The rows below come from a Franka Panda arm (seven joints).
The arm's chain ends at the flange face. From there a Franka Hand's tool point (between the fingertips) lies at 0.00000 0.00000 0.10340 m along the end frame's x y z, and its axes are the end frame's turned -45 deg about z.
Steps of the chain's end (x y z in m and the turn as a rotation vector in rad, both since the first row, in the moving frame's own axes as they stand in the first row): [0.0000, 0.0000, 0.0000, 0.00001, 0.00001, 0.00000]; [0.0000, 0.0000, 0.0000, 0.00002, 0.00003, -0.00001]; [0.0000, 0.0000, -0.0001, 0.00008, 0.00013, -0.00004]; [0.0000, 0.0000, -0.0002, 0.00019, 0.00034, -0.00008]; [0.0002, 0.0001, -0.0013, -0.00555, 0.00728, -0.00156]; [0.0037, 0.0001, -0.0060, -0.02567, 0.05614, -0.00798]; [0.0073, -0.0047, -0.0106, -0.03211, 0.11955, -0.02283]
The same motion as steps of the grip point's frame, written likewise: [0.0000, 0.0000, 0.0000, 0.00000, 0.00001, 0.00000]; [0.0000, 0.0000, 0.0000, -0.00001, 0.00004, -0.00001]; [0.0000, 0.0000, -0.0001, -0.00004, 0.00015, -0.00004]; [0.0000, 0.0000, -0.0002, -0.00011, 0.00037, -0.00008]; [0.0002, 0.0012, -0.0013, -0.00907, 0.00122, -0.00156]; [0.0048, 0.0087, -0.0062, -0.05785, 0.02155, -0.00798]; [0.0150, 0.0128, -0.0114, -0.10724, 0.06183, -0.02283]
